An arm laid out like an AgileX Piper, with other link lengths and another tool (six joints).
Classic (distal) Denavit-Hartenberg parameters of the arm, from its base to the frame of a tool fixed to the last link. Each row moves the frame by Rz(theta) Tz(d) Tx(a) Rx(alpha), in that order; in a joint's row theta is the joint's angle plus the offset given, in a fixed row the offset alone. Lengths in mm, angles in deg.
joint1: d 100.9, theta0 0, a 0, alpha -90
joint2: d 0, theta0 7.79, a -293.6, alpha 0
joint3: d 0, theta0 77.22, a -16.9, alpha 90
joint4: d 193.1, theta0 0, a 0, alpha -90
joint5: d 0, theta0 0, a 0, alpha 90
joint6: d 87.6, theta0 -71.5, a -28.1, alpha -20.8
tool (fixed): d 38.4, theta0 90, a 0, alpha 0
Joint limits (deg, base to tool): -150..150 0..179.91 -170..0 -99.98..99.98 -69.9..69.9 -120..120
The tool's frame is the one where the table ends.
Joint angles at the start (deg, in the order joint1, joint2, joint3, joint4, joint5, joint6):
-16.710, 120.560, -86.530, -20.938, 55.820, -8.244
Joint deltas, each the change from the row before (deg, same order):
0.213, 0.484, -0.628, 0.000, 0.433, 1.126
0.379, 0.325, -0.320, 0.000, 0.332, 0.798
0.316, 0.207, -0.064, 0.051, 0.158, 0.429
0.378, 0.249, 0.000, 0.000, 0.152, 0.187
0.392, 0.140, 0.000, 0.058, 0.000, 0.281
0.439, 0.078, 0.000, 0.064, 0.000, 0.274
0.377, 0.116, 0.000, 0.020, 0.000, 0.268
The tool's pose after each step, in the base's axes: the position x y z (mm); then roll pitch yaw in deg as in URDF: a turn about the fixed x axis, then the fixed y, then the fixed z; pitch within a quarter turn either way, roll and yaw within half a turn. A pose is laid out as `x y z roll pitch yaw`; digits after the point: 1 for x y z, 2 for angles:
344.4 -112.4 124.1 -162.27 -13.35 157.85
346.1 -110.4 123.0 -162.29 -13.43 157.37
346.9 -108.4 121.9 -162.33 -13.60 157.22
347.5 -106.1 120.3 -162.28 -13.94 157.36
348.4 -103.6 119.4 -162.35 -14.00 157.47
349.4 -100.8 118.9 -162.43 -14.01 157.64
350.2 -98.4 118.2 -162.47 -14.05 157.76

